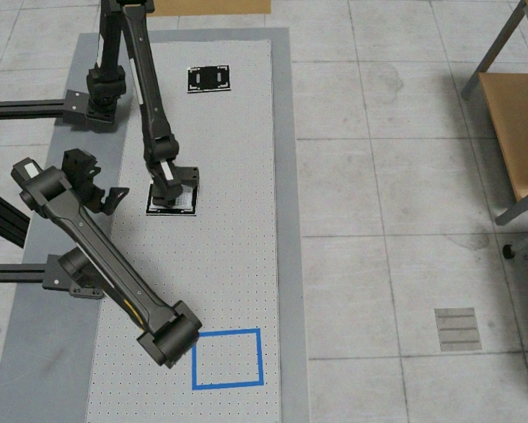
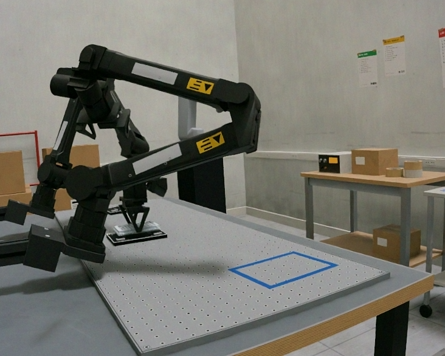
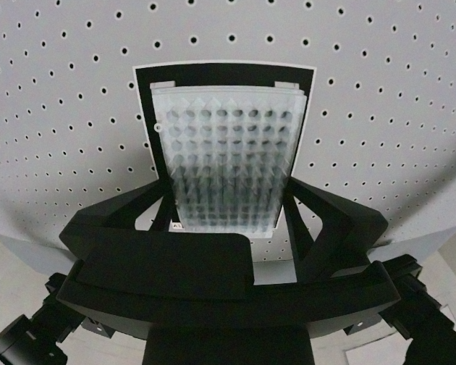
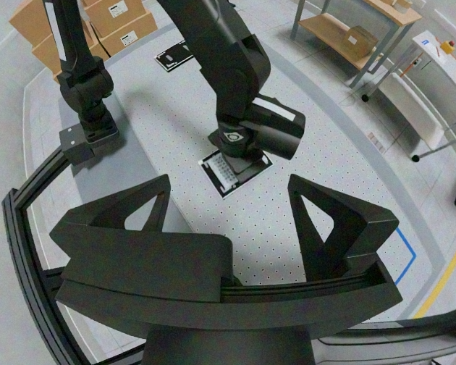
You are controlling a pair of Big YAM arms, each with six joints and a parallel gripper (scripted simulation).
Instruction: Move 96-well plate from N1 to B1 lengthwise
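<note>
My left gripper is now 10 mm above the clear 96-well plate. From my left hand the other things lie so: black nest N1: 490 mm to the left, 150 mm ahead, 30 mm below.
My right gripper is now 9 cm short of the clear 96-well plate, 9 cm to the right of it and 29 cm above it. From my right hand the other things lie so: black nest N1: 23 cm ahead, 58 cm to the left, 31 cm below.
</note>
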